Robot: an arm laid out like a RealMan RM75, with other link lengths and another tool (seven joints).
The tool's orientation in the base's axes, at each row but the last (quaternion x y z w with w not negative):
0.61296 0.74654 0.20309 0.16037
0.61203 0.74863 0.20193 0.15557
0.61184 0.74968 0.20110 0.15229
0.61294 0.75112 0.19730 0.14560
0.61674 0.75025 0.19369 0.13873
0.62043 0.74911 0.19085 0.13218
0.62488 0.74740 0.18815 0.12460
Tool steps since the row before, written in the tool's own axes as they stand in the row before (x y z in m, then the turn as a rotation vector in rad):
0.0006 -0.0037 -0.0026 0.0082 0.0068 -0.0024
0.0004 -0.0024 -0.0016 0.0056 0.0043 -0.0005
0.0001 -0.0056 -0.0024 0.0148 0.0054 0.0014
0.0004 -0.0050 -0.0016 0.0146 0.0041 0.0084
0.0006 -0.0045 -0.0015 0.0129 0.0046 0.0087
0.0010 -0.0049 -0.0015 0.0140 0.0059 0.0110
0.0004 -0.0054 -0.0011 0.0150 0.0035 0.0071
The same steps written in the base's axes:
-0.0045 -0.0003 0.0004 0.0030 0.0089 0.0056
-0.0029 -0.0002 0.0002 0.0023 0.0062 0.0026
-0.0060 -0.0011 -0.0006 0.0023 0.0156 0.0017
-0.0051 -0.0007 -0.0010 0.0044 0.0160 -0.0051
-0.0047 -0.0003 -0.0007 0.0053 0.0144 -0.0052
-0.0052 0.0000 -0.0008 0.0072 0.0160 -0.0066
-0.0053 -0.0005 -0.0014 0.0033 0.0161 -0.0041

